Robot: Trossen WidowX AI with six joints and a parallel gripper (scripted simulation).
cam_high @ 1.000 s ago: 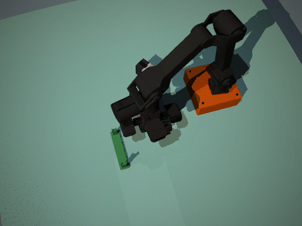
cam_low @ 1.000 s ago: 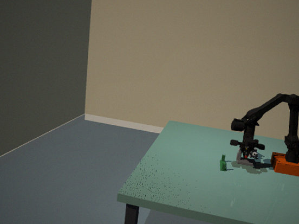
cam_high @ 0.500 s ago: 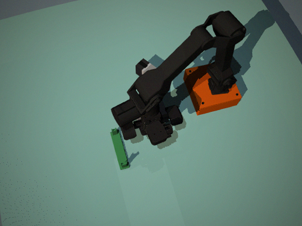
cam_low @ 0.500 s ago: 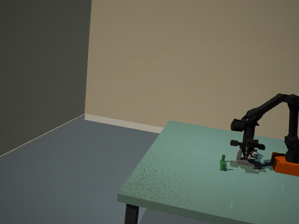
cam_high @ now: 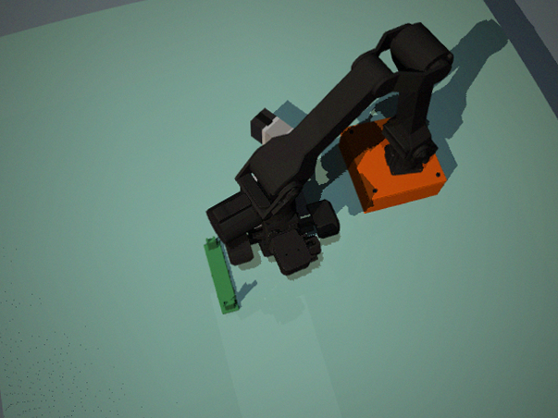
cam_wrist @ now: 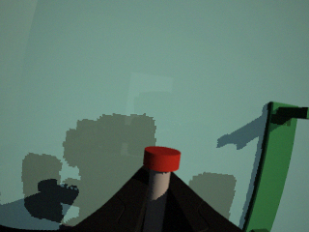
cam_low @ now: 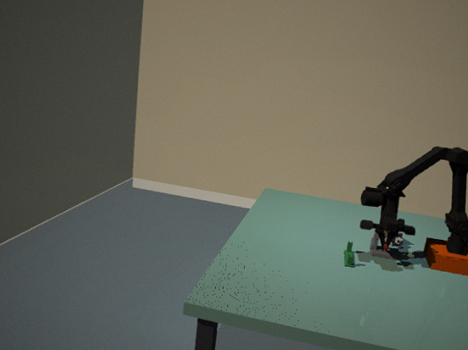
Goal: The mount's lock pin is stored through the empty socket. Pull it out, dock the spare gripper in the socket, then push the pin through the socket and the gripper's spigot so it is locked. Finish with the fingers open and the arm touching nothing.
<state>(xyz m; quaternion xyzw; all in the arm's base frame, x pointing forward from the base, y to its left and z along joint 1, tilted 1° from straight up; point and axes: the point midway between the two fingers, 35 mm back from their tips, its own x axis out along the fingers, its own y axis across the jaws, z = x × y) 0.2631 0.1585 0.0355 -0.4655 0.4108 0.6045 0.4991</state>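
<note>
Now: the green cradle 12 cm ahead of my gripper tip and 4 cm below it. Round my gripper tip: spare gripper (27 cm to the right, 3 cm below, 3 cm behind); grey mount (13 cm to the right, 1 cm below, 1 cm ahead).
</note>
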